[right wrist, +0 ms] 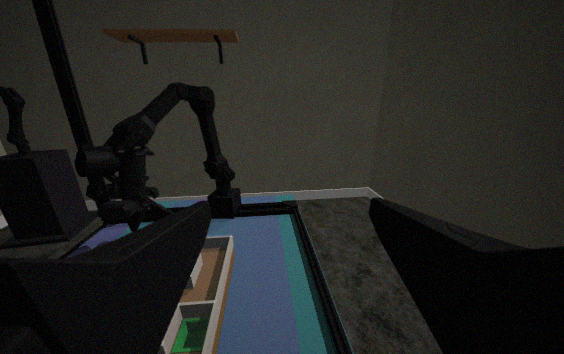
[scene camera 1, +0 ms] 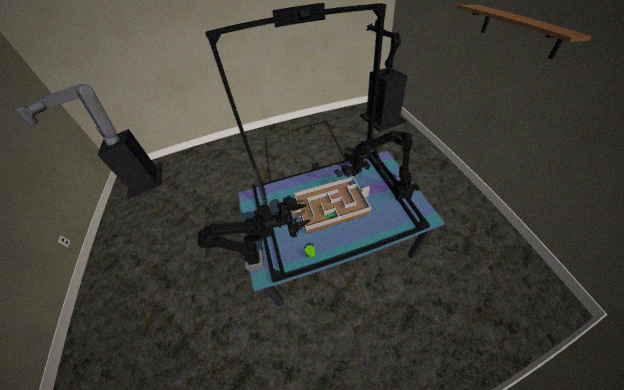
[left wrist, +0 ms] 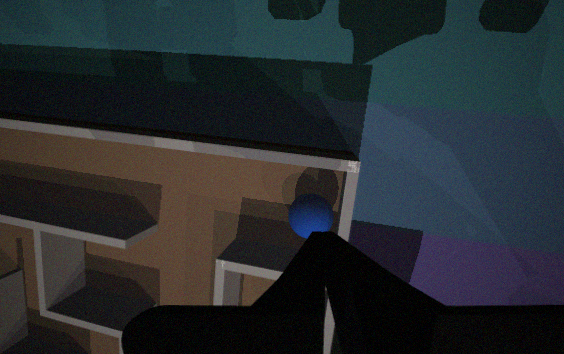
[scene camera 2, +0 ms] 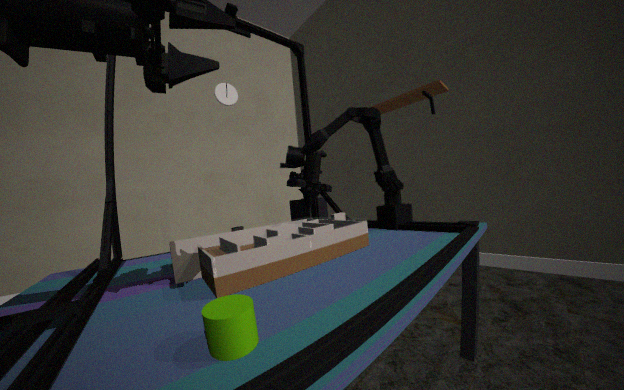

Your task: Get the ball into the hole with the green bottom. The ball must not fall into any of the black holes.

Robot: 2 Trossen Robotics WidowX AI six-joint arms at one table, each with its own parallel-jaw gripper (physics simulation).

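Observation:
A blue ball (scene camera 1: 352,183) (left wrist: 310,216) lies inside the maze box (scene camera 1: 340,223) (scene camera 2: 295,263) (left wrist: 225,151) (right wrist: 223,285), in its far right corner in scene camera 1. The hole with the green bottom (scene camera 1: 331,216) (right wrist: 192,334) is by the near wall. No black hole can be made out. My left gripper (scene camera 2: 342,214) (left wrist: 321,241) is shut and empty; its tips overlap the ball's lower edge in the left wrist view. Whether they touch it I cannot tell. My right gripper (scene camera 1: 306,214) (scene camera 2: 227,44) (right wrist: 290,207) is open and empty, above the maze's left end in scene camera 1.
White inner walls divide the maze. A white tab (scene camera 1: 366,191) sticks out from its right end in scene camera 1. A green cylinder (scene camera 1: 310,251) (scene camera 2: 231,327) stands on the table near the front edge. A black frame rises around the table.

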